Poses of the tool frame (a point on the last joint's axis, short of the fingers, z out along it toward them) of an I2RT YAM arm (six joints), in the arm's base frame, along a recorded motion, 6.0 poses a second.
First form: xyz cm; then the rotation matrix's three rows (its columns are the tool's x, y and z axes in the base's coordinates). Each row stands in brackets.
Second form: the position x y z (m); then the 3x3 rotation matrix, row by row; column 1 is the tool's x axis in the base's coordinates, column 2 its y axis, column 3 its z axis. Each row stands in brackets. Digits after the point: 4 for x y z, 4 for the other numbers.
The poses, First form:
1: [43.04 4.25 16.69], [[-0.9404 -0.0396 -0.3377], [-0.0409 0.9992 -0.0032], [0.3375 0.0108 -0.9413]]
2: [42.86 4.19 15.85], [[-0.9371 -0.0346 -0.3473], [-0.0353 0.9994 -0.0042], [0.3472 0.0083 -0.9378]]
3: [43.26 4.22 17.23], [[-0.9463 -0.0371 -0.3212], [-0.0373 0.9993 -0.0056], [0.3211 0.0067 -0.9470]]
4: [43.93 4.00 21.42], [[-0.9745 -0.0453 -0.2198], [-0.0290 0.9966 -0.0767], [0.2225 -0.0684 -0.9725]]
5: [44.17 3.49 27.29], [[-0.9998 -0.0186 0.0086], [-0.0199 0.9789 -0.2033], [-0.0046 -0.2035 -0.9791]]
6: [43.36 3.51 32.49], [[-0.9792 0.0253 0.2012], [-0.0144 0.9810 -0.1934], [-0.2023 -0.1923 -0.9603]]
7: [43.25 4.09 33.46], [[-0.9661 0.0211 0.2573], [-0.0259 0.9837 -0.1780], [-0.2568 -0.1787 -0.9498]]
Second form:
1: [0.4304 0.0425 0.1669], [[-0.9404 -0.0396 -0.3377], [-0.0409 0.9992 -0.0032], [0.3375 0.0108 -0.9413]]
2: [0.4286 0.0419 0.1585], [[-0.9371 -0.0346 -0.3473], [-0.0353 0.9994 -0.0042], [0.3472 0.0083 -0.9378]]
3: [0.4326 0.0422 0.1723], [[-0.9463 -0.0371 -0.3212], [-0.0373 0.9993 -0.0056], [0.3211 0.0067 -0.9470]]
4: [0.4393 0.0400 0.2142], [[-0.9745 -0.0453 -0.2198], [-0.0290 0.9966 -0.0767], [0.2225 -0.0684 -0.9725]]
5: [0.4417 0.0349 0.2729], [[-0.9998 -0.0186 0.0086], [-0.0199 0.9789 -0.2033], [-0.0046 -0.2035 -0.9791]]
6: [0.4336 0.0351 0.3249], [[-0.9792 0.0253 0.2012], [-0.0144 0.9810 -0.1934], [-0.2023 -0.1923 -0.9603]]
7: [0.4325 0.0409 0.3346], [[-0.9661 0.0211 0.2573], [-0.0259 0.9837 -0.1780], [-0.2568 -0.1787 -0.9498]]
